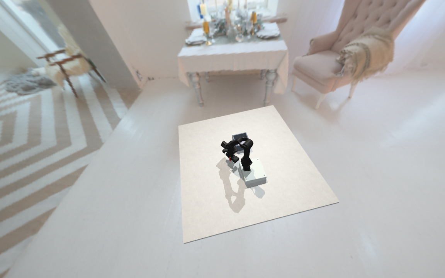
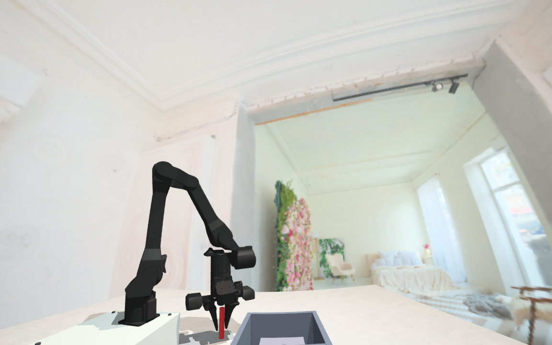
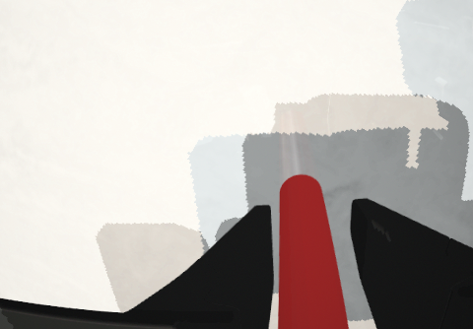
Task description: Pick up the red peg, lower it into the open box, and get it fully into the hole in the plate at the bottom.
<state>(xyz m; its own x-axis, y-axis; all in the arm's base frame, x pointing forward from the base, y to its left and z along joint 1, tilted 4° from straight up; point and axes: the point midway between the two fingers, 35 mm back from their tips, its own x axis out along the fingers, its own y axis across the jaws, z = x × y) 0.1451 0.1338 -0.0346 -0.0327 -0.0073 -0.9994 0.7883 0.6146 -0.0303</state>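
Now: the grey box 190 mm ahead of my gripper tip and 140 mm to the right of it. Round my gripper tip: red peg (20 mm above).
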